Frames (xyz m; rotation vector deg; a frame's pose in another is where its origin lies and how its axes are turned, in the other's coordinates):
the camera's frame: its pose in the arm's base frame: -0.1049 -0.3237 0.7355 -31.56 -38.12 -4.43
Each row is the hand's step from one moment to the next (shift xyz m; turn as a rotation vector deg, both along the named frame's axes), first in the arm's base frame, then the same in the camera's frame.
Working: the arm's base frame: its pose in the camera's frame: -0.3285 0.6403 -0.3726 31.56 38.12 4.43

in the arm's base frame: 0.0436 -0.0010 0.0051 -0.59 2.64 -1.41
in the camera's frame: 0.0374 0.0073 -0.0218 -1.04 2.76 0.76
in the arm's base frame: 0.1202 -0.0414 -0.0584 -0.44 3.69 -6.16
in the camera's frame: 0.0552 0.0203 -0.1269 -3.69 5.88 -1.88
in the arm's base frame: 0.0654 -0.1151 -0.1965 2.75 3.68 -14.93
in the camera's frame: -0.0792 0.0077 -0.2232 -6.48 10.68 -9.38
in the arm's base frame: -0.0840 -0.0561 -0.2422 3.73 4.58 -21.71
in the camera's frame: -0.2187 0.0433 -0.1384 -9.71 14.80 -13.89
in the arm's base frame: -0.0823 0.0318 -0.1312 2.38 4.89 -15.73
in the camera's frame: -0.1410 0.0678 -0.0226 -7.13 11.99 -9.08
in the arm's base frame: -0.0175 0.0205 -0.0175 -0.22 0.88 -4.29
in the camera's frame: -0.0223 0.0214 0.0089 -2.68 2.67 -2.22
